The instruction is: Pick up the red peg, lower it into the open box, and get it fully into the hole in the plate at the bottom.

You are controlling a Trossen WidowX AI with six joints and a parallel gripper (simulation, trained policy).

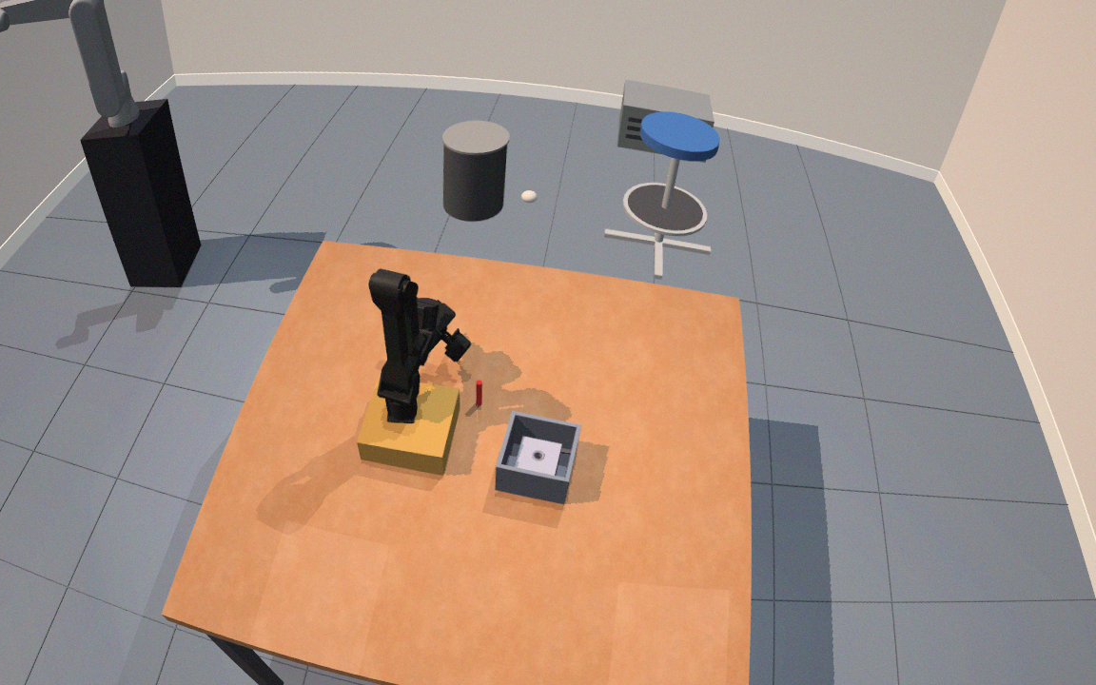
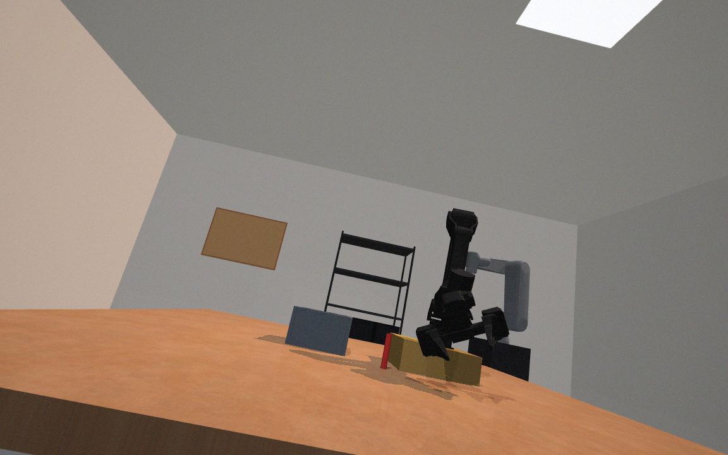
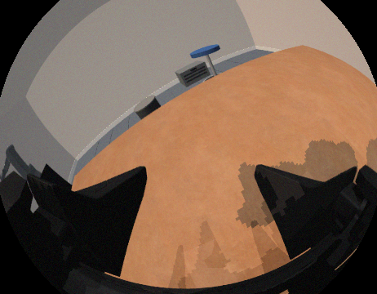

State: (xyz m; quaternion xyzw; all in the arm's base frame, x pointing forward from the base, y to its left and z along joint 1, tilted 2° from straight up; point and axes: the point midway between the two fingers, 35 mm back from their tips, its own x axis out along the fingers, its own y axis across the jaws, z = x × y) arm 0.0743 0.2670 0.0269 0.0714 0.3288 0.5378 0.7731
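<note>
Right now the red peg is 200 mm to the right of my gripper tip, 100 mm ahead of it and 40 mm below it. The rest, counted from my gripper tip: grey box: 390 mm to the right, 240 mm ahead, 60 mm below; then plate: 390 mm to the right, 240 mm ahead, 40 mm below.
</note>
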